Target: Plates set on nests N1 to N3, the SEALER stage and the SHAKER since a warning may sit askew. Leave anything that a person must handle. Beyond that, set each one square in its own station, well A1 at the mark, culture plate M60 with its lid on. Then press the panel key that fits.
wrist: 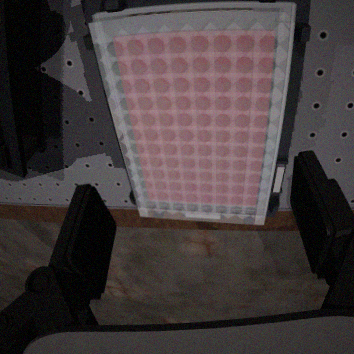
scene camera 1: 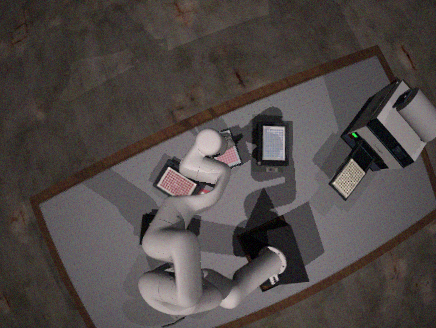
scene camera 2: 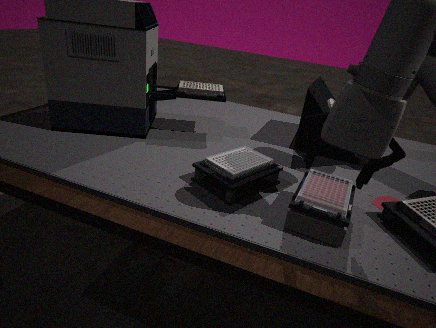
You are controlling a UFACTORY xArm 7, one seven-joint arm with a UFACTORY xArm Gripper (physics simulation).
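Observation:
A pink 96-well plate under a clear lid sits on a dark nest. In the wrist view more of the nest's rim shows on the right; I cannot tell whether the plate is fully seated. My gripper is open and empty, above and beside this plate, its fingers wide apart. A red-welled plate sits on another dark nest. A pale plate lies on a raised black stage. A beige plate rests on the machine's extended tray.
The large grey machine shows a green light. A dark slanted panel box stands near the arm's base. A red disc lies between the nests. A dark block is partly hidden by the arm.

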